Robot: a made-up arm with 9 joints. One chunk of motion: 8 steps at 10 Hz.
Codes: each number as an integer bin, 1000 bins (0 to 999) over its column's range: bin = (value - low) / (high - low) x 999, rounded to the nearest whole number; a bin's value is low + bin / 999 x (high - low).
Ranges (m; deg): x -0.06..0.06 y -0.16..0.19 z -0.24..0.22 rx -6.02..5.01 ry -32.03..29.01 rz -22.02..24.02
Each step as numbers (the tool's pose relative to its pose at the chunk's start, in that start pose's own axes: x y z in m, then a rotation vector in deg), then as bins.
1 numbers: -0.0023 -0.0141 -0.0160 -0.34 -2.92 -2.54
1 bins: 480 416 486 514 476 423
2 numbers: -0.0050 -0.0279 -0.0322 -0.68 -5.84 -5.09
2 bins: 458 377 451 484 429 367
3 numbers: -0.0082 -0.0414 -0.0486 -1.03 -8.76 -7.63
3 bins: 431 339 416 452 381 312
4 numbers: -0.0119 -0.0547 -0.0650 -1.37 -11.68 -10.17
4 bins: 400 301 380 421 333 257
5 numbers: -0.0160 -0.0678 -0.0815 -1.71 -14.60 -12.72
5 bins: 366 263 344 390 285 202
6 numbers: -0.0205 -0.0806 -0.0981 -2.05 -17.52 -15.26
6 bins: 329 227 308 360 237 147
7 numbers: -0.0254 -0.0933 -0.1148 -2.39 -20.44 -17.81
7 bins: 288 190 272 329 190 91
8 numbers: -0.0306 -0.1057 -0.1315 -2.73 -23.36 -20.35
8 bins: 245 155 236 298 142 36
